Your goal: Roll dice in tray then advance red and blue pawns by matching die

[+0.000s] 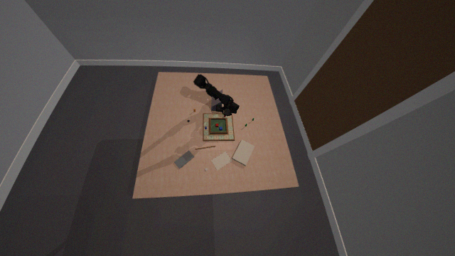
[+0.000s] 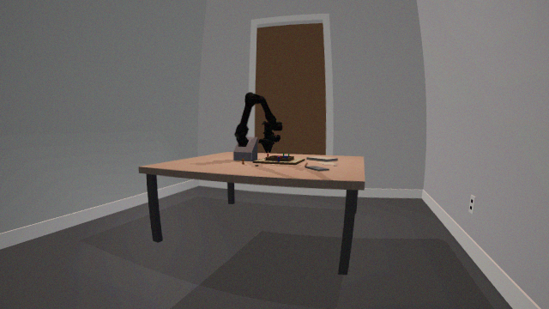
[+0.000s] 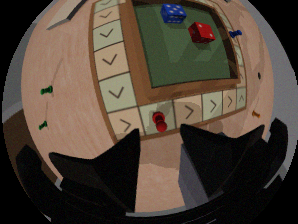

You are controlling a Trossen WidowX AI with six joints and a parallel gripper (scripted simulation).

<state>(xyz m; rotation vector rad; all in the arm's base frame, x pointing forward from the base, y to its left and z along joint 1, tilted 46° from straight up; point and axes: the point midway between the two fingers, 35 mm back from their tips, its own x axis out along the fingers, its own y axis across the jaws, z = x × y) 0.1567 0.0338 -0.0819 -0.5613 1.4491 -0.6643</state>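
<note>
The red pawn lies 2 cm below my gripper tip. Also, from my gripper tip: thin stick (32 cm ahead, 17 cm to the right, 5 cm below); then green tray (11 cm ahead, 6 cm to the right, 4 cm below); then blue pawn (15 cm ahead, 18 cm to the right, 2 cm below).
</note>
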